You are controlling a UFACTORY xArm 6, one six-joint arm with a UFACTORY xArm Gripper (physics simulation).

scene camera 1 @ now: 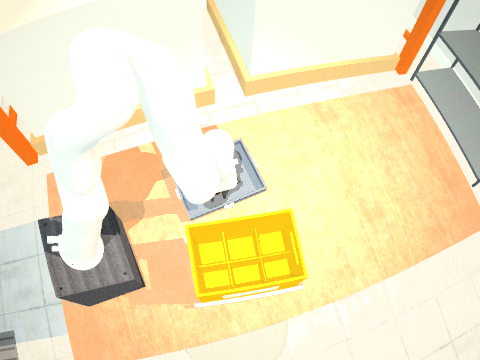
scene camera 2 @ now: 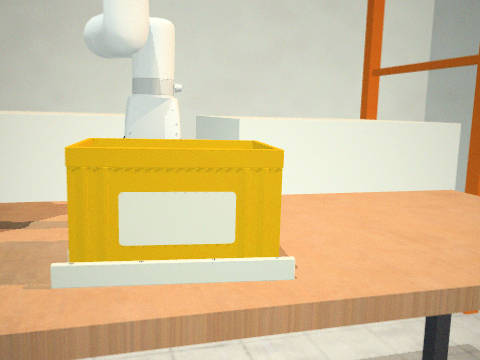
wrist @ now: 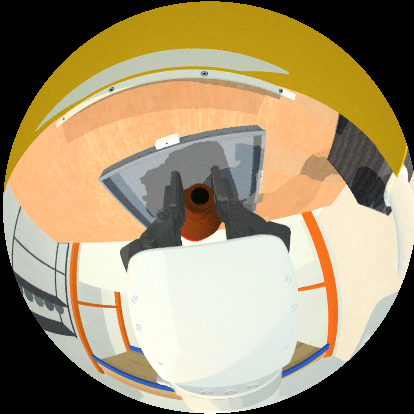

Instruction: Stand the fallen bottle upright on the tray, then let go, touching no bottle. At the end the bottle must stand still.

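Places are measured from the arm's base along level axes (x ahead, y right, z down), in centimetres.
Pixels of known places: gripper, fingertip midpoint: (scene camera 1: 217, 195) (wrist: 195, 178); arm's base at its link origin: (scene camera 1: 81, 247).
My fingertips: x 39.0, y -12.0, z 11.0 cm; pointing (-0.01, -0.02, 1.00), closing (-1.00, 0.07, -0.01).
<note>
Ahead of a thing's pixels: the offset from my fingertips to its middle. "spot": to the spot under its first point. Level surfaces: height alone.
My gripper (wrist: 195, 178) is shut on the brown bottle {dx +0.1, dy -7.8, dz +0.9 cm} (wrist: 202, 224); its dark fingers stand on both sides of the bottle near the neck. In the wrist view the bottle's round open mouth faces the camera and its body runs back toward the hand, which hides the rest. Its exact tilt, and whether its base touches the tray, cannot be told. The grey tray (scene camera 1: 256, 181) (wrist: 263, 156) lies below the gripper. In scene camera 1 the arm covers most of the bottle; in scene camera 2 the crate hides the fingers and tray.
A yellow crate {dx +3.2, dy +20.2, dz -1.3 cm} (scene camera 1: 240, 221) (scene camera 2: 175, 157) (wrist: 200, 25) with compartments stands close beside the tray. A white strip {spot: dx +2.0, dy +30.6, dz +5.9 cm} (scene camera 2: 172, 272) runs along the crate's foot. The arm's dark base block (scene camera 1: 117, 265) (wrist: 352, 155) stands at the left in scene camera 1. All stand on the wooden table {dz +7.5 cm} (scene camera 1: 360, 165) (scene camera 2: 380, 240).
</note>
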